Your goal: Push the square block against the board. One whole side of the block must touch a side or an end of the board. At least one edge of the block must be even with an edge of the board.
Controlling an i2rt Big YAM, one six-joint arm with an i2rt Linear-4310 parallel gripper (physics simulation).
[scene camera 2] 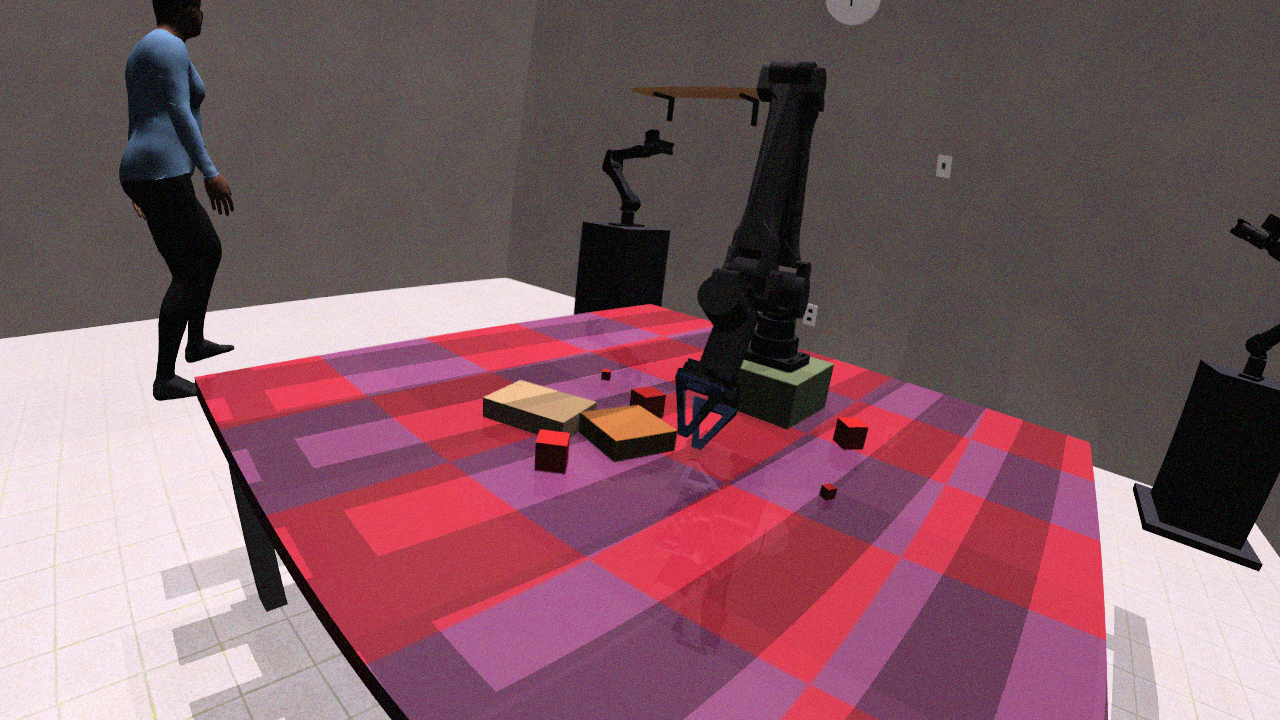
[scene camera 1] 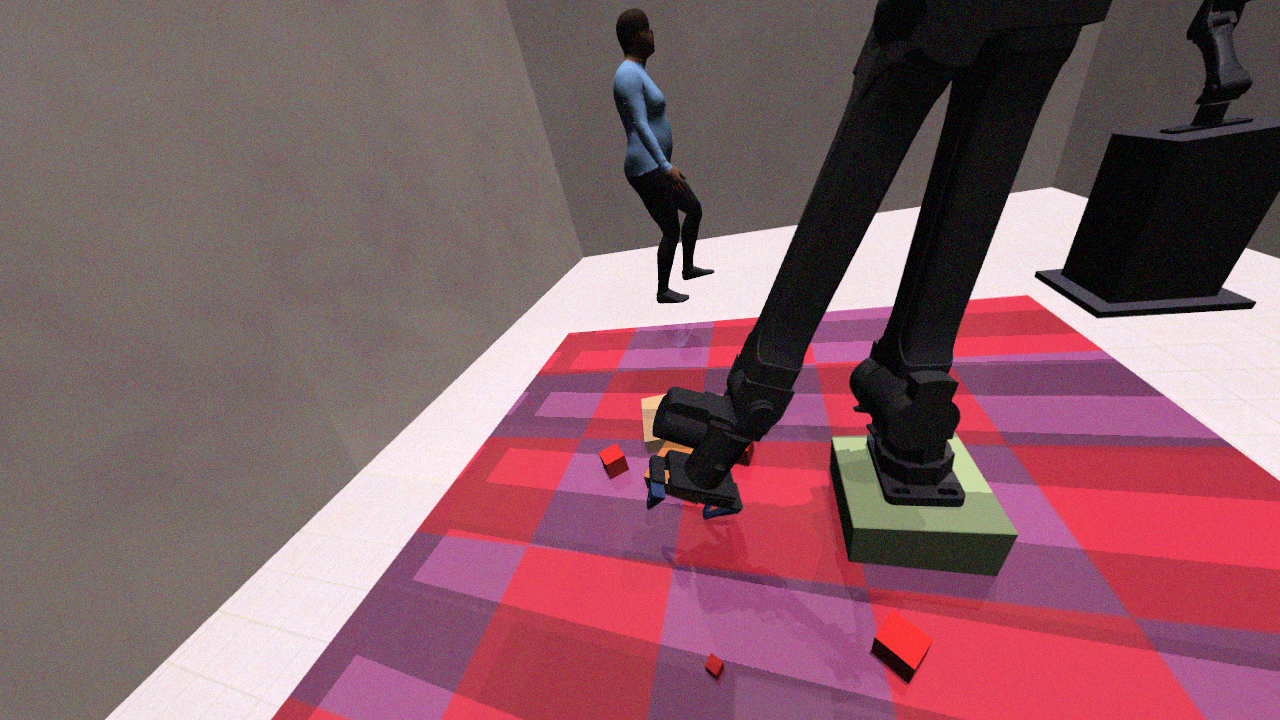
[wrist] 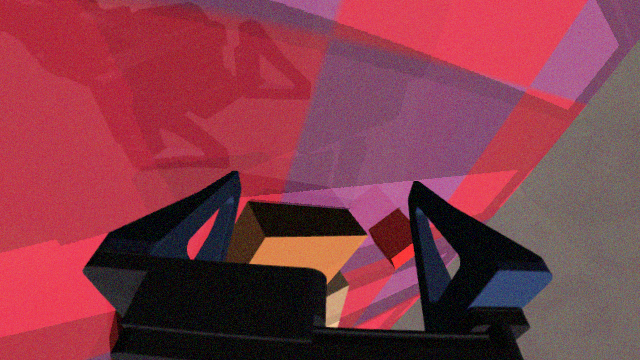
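Pixels of known places: gripper, fingertip midpoint: [scene camera 2: 689,442] [scene camera 1: 676,510] [wrist: 325,184]; arm's base, origin of the base link: [scene camera 2: 772,359] [scene camera 1: 910,469].
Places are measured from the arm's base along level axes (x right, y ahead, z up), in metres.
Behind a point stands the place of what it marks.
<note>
The square block [scene camera 1: 673,446] @(x 0.081, y 0.363, z -0.051 m) [scene camera 2: 628,429] @(x 0.022, y 0.363, z -0.051 m) [wrist: 305,250] @(x 0.003, y 0.342, z -0.051 m) is orange and lies flat. The pale tan board [scene camera 1: 650,419] @(x 0.157, y 0.428, z -0.051 m) [scene camera 2: 538,407] @(x 0.151, y 0.419, z -0.051 m) [wrist: 337,304] @(x 0.131, y 0.427, z -0.051 m) lies flat beyond it in the wrist view. In scene camera 2 a corner of the block is at the board's right end, and the two are turned at an angle to each other. Whether they touch there I cannot tell. My gripper [scene camera 1: 682,510] @(x -0.062, y 0.332, z -0.047 m) [scene camera 2: 692,439] @(x -0.062, y 0.332, z -0.047 m) [wrist: 325,184] @(x -0.062, y 0.332, z -0.047 m) is open and empty, low over the table on the block's side away from the board. The arm hides much of both in scene camera 1.
Red cubes lie at both sides of the block, one [scene camera 1: 613,461] @(x 0.031, y 0.471, z -0.044 m) [scene camera 2: 552,452] @(x 0.033, y 0.495, z -0.054 m) [wrist: 391,232] @(x 0.035, y 0.466, z -0.065 m) and another [scene camera 1: 748,454] @(x 0.070, y 0.223, z -0.055 m) [scene camera 2: 648,400] @(x 0.075, y 0.258, z -0.048 m). A larger red cube [scene camera 1: 901,646] @(x -0.208, y 0.059, z -0.042 m) [scene camera 2: 850,433] @(x -0.206, y 0.078, z -0.054 m) and a tiny one [scene camera 1: 713,665] @(x -0.251, y 0.257, z -0.066 m) [scene camera 2: 827,491] @(x -0.252, y 0.267, z -0.070 m) lie farther off. The arm stands on a green base [scene camera 1: 930,541] @(x -0.095, y 0.002, z -0.019 m) [scene camera 2: 783,398] @(x -0.077, y 0.088, z -0.032 m).
</note>
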